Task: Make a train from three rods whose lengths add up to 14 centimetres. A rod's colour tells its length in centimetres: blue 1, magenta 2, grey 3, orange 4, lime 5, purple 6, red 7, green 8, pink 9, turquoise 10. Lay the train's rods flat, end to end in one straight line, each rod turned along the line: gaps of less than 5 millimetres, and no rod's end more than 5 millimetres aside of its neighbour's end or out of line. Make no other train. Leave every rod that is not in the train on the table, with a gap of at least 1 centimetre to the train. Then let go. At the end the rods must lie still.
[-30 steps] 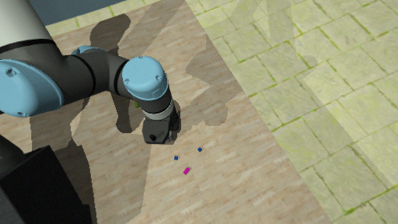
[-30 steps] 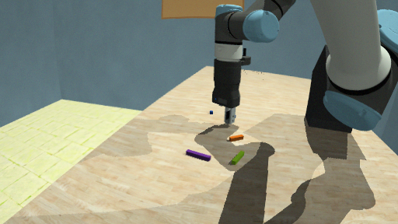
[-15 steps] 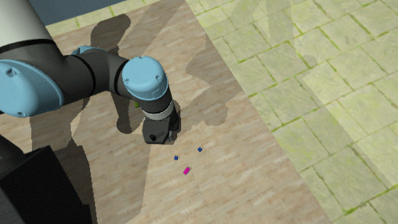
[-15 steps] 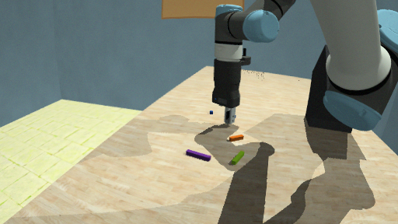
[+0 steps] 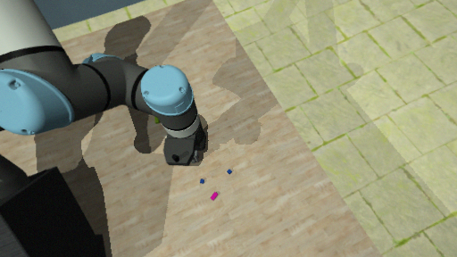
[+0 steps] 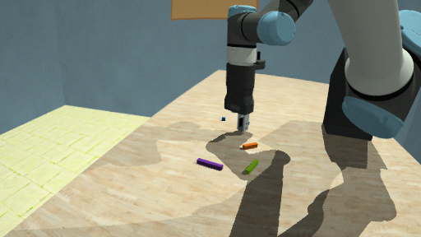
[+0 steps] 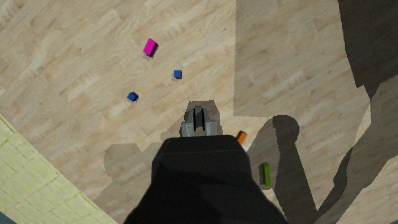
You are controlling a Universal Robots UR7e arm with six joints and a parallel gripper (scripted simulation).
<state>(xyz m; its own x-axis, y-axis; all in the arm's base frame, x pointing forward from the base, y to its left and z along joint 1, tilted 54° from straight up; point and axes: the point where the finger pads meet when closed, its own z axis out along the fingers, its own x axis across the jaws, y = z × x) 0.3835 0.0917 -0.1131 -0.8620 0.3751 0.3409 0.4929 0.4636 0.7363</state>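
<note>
The lime rod lies 180 mm to the left of my hand, 50 mm behind it and 20 mm below it. Round my hand: magenta rod (120 mm to the right, 20 mm below); orange rod (80 mm to the left, 30 mm behind, 20 mm below); grey rod (10 mm below).
</note>
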